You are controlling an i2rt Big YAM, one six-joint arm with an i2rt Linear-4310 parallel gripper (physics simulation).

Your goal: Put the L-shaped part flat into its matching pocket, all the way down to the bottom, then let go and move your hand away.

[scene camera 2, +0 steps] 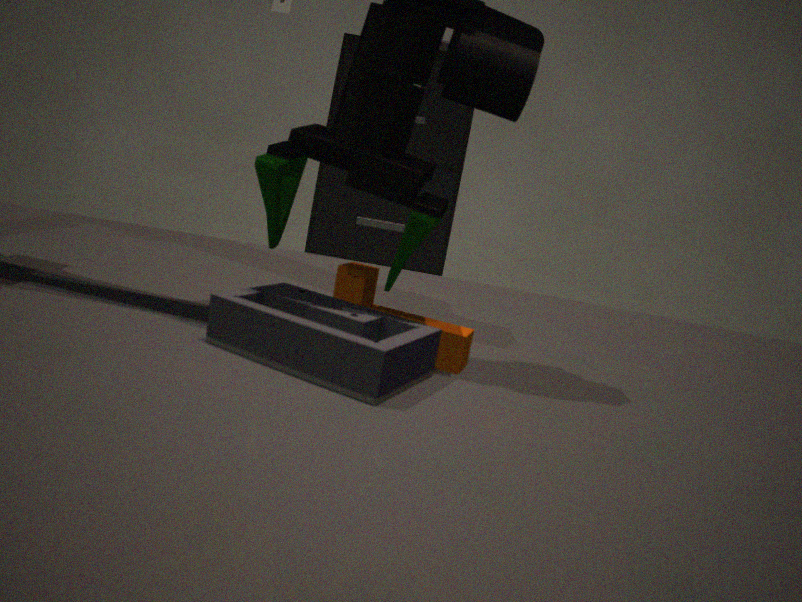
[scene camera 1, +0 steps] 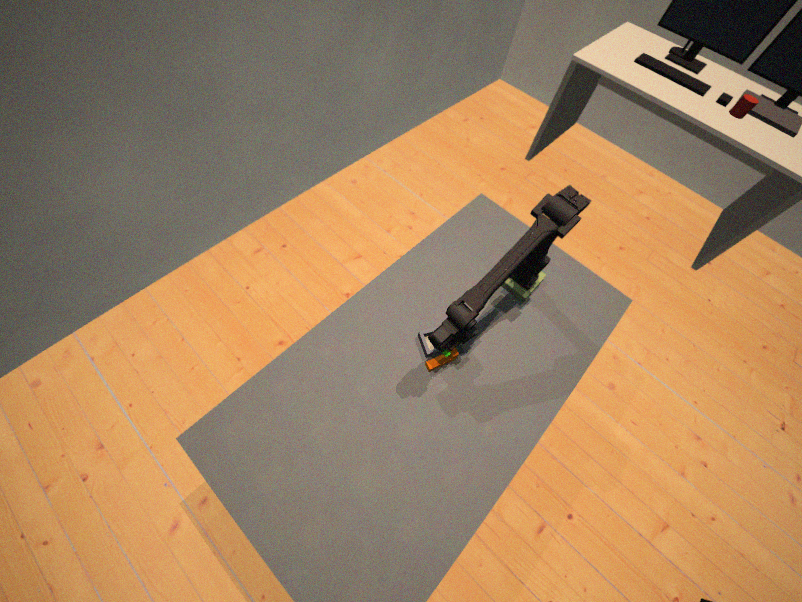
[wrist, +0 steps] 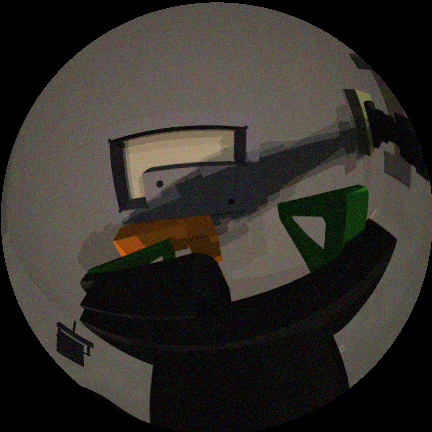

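Seen in the pictures: gripper, fingertip midpoint: [scene camera 2: 329, 267] [scene camera 1: 455, 345] [wrist: 223, 228]; arm's base at its link origin: [scene camera 1: 521, 275] [wrist: 372, 122].
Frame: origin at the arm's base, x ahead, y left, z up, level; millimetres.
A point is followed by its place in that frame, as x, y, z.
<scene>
The orange L-shaped part [scene camera 1: 434, 364] @(541, -44, -7) [scene camera 2: 455, 351] @(547, -70, -20) [wrist: 165, 229] @(494, -44, -7) stands on its long arm, its short arm pointing up, close along one long side of the grey pocket block [scene camera 2: 291, 343] @(426, -126, -16) [wrist: 172, 182] @(458, -76, -1). It is outside the L-shaped pocket, whose pale floor [scene camera 1: 427, 346] @(507, -103, 0) [wrist: 175, 150] @(442, -96, -32) shows. My gripper [scene camera 1: 446, 353] @(446, -27, 20) [scene camera 2: 330, 267] @(446, -27, 20) [wrist: 223, 228] @(446, -27, 20) is open and empty, with green fingers pointing down, tilted. In scene camera 2 its fingertips are on either side of the upright short arm and a little above the block's top. One finger hides some of the part in the wrist view.
The arm's base stands on a yellow-green plate [scene camera 1: 518, 289] @(66, 26, -1) near the far end of the grey mat [scene camera 1: 336, 453] @(963, -105, -37). A dark drawer cabinet [scene camera 2: 414, 249] stands in the background. A white desk [scene camera 1: 621, 55] with monitors and a red cup [scene camera 1: 743, 106] is at the upper right.
</scene>
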